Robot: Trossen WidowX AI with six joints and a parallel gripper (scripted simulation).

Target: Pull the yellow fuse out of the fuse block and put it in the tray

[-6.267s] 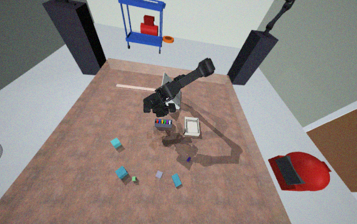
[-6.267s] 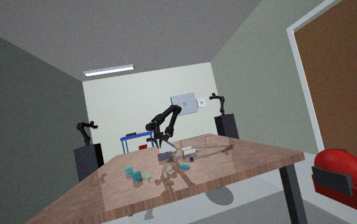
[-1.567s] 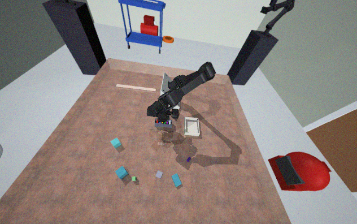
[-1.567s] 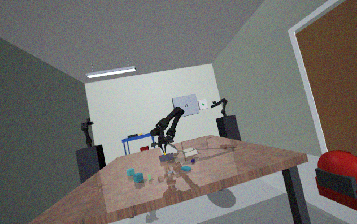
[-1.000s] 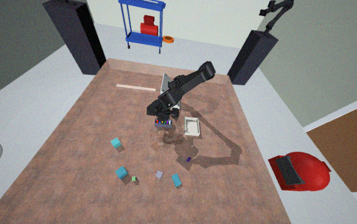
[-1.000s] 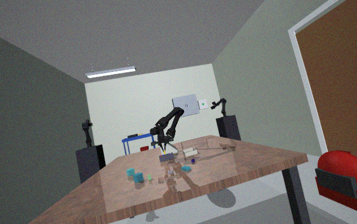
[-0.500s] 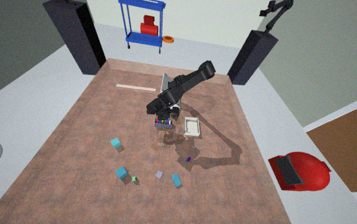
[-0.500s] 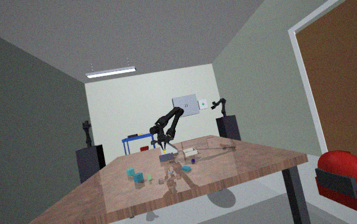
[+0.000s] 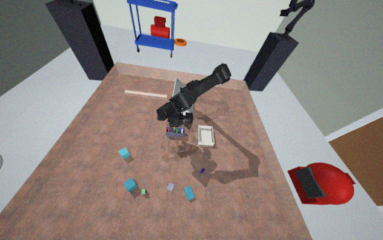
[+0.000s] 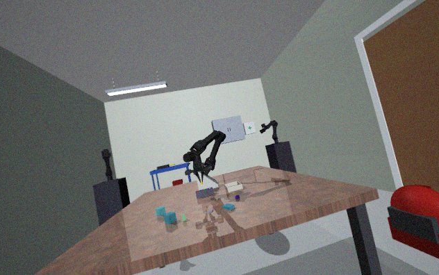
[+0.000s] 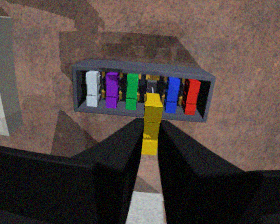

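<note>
Right now the tray is 2 cm ahead of my gripper tip, 21 cm to the left of it and 9 cm below it. Also, from my gripper tip: yellow fuse: 1 cm below.
</note>
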